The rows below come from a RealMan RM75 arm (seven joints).
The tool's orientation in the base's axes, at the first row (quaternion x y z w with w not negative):
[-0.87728, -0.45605, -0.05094, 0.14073]
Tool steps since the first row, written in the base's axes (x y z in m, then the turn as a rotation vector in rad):
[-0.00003, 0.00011, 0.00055, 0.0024, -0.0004, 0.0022]
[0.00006, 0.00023, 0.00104, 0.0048, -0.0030, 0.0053]
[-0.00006, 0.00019, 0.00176, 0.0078, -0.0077, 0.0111]
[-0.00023, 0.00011, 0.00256, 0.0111, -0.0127, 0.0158]
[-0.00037, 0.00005, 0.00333, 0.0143, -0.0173, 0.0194]
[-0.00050, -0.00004, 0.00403, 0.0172, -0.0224, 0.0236]
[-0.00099, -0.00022, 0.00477, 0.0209, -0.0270, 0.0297]
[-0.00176, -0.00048, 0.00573, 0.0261, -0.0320, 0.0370]
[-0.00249, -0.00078, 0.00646, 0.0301, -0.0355, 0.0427]
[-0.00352, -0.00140, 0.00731, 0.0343, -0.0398, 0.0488]
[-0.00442, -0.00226, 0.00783, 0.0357, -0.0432, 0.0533]
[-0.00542, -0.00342, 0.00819, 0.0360, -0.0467, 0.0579]
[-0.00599, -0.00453, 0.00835, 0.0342, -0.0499, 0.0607]
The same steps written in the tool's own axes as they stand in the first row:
[0.00019, -0.00019, -0.00049, 0.0016, 0.0017, -0.0023]
[0.00044, -0.00028, -0.00093, 0.0016, 0.0045, -0.0061]
[0.00050, -0.00051, -0.00162, 0.0009, 0.0083, -0.0132]
[0.00051, -0.00076, -0.00240, -0.0001, 0.0128, -0.0193]
[0.00055, -0.00100, -0.00315, -0.0011, 0.0172, -0.0242]
[0.00056, -0.00119, -0.00384, -0.0025, 0.0215, -0.0298]
[0.00029, -0.00164, -0.00458, -0.0027, 0.0258, -0.0371]
[-0.00015, -0.00232, -0.00555, -0.0020, 0.0313, -0.0457]
[-0.00065, -0.00290, -0.00630, -0.0012, 0.0353, -0.0524]
[-0.00155, -0.00357, -0.00726, -0.0008, 0.0398, -0.0596]
[-0.00263, -0.00394, -0.00797, -0.0017, 0.0419, -0.0650]
[-0.00404, -0.00419, -0.00862, -0.0033, 0.0431, -0.0704]
[-0.00521, -0.00409, -0.00907, -0.0062, 0.0429, -0.0740]

